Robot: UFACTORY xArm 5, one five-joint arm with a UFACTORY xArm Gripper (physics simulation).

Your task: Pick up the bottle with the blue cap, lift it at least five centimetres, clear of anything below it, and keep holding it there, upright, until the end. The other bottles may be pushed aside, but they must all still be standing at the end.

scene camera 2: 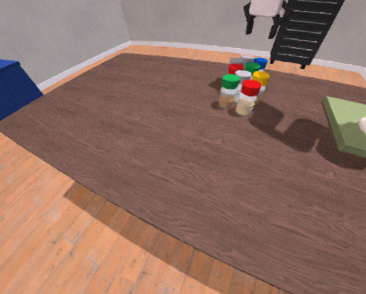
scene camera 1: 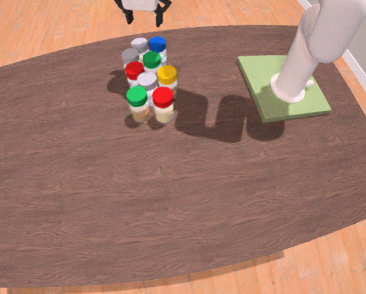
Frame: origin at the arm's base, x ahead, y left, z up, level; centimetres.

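Seen in the pictures: gripper, fingertip midpoint: (scene camera 2: 259, 36) (scene camera 1: 144, 23); arm's base, origin of the base link: (scene camera 1: 287, 88).
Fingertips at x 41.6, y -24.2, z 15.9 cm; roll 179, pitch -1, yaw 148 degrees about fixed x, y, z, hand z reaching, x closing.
Observation:
Offsets run from my fingertips to a thing's middle. Level surfaces: height alone.
The bottle with the blue cap @(dx -3.2, dy +0.3, dz -13.2 cm) (scene camera 1: 157, 45) (scene camera 2: 260, 63) stands upright at the back right corner of the bottle group. A grey-capped bottle @(dx +2.5, dy -1.2, dz -13.2 cm) (scene camera 1: 139, 45) is close on its left, and a green-capped bottle @(dx +0.1, dy +7.2, dz -13.2 cm) (scene camera 1: 151, 60) (scene camera 2: 252, 69) stands in front of it. Its lower part is largely hidden by the bottles in front. My gripper (scene camera 1: 144, 22) (scene camera 2: 260, 34) is open and empty, with its fingers pointing down. It shows above and beyond the group in both views, apart from the bottles; its exact height is hard to tell.
More bottles stand upright in front: yellow-capped @(dx -2.7, dy +15.0, dz -13.2 cm) (scene camera 1: 167, 75) (scene camera 2: 260, 79), red-capped @(dx +0.5, dy +22.7, dz -13.2 cm) (scene camera 1: 163, 98) (scene camera 2: 250, 89), green-capped @(dx +7.0, dy +20.2, dz -13.2 cm) (scene camera 1: 137, 97) (scene camera 2: 230, 82), another red-capped @(dx +6.0, dy +10.1, dz -13.2 cm) (scene camera 1: 134, 71) and grey-capped ones @(dx +3.3, dy +15.6, dz -13.2 cm) (scene camera 1: 147, 81) @(dx +6.3, dy +3.3, dz -13.2 cm) (scene camera 1: 130, 56). The arm base stands on a green board (scene camera 1: 255, 80) (scene camera 2: 345, 135) at the right of the brown table @(dz -18.5 cm) (scene camera 1: 150, 200) (scene camera 2: 150, 150).

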